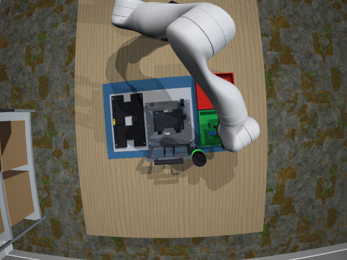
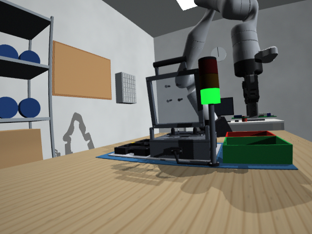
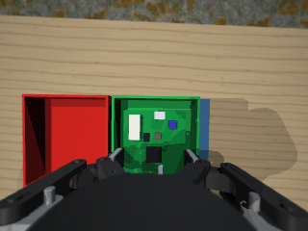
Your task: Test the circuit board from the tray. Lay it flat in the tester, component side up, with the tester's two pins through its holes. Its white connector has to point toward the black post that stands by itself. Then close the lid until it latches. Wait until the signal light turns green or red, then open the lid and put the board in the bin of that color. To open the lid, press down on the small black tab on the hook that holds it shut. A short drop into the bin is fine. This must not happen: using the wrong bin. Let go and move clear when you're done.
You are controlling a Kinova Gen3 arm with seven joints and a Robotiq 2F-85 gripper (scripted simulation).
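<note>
Now: the green bin 100 mm below my hand. From my hand the other things lie so: black hook 100 mm behind, 140 mm to the right, 30 mm below; green circuit board 10 mm below; red bin 150 mm behind, 100 mm below.
</note>
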